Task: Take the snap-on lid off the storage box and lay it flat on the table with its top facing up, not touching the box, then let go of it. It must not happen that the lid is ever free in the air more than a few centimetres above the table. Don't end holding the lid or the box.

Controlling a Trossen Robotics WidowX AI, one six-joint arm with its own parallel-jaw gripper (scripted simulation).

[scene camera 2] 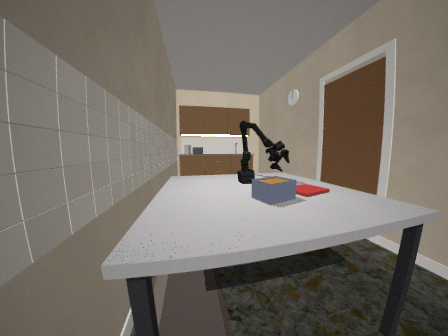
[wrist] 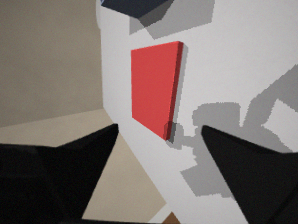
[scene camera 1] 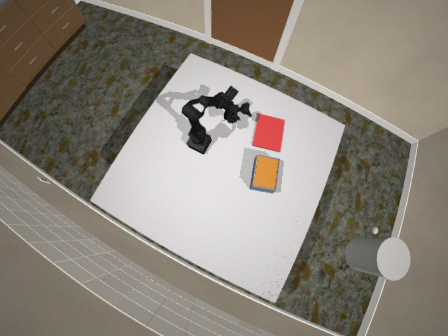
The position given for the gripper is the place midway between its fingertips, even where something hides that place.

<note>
In view: the gripper (wrist: 159, 128), a grey-blue storage box (scene camera 2: 271, 190) and a red lid (scene camera 1: 268, 135).
The red lid is seen too in the wrist view (wrist: 155, 70).
</note>
